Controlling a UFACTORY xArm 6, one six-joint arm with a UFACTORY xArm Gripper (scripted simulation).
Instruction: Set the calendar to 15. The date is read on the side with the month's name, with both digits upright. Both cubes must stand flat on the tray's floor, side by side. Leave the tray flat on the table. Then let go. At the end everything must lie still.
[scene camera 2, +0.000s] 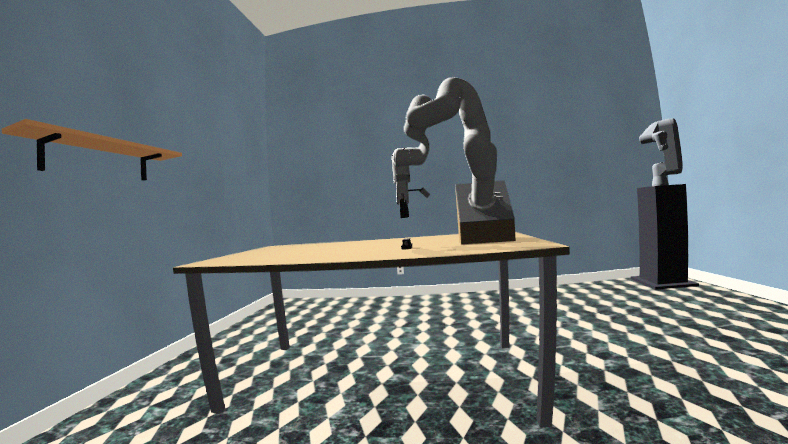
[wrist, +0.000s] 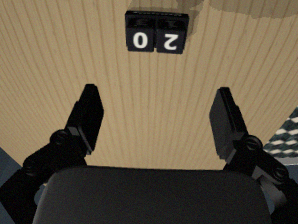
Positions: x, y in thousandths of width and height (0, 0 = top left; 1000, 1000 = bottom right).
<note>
In view: my gripper (wrist: 525, 444), a cube (wrist: 471, 141) and a cube (wrist: 576, 154).
</note>
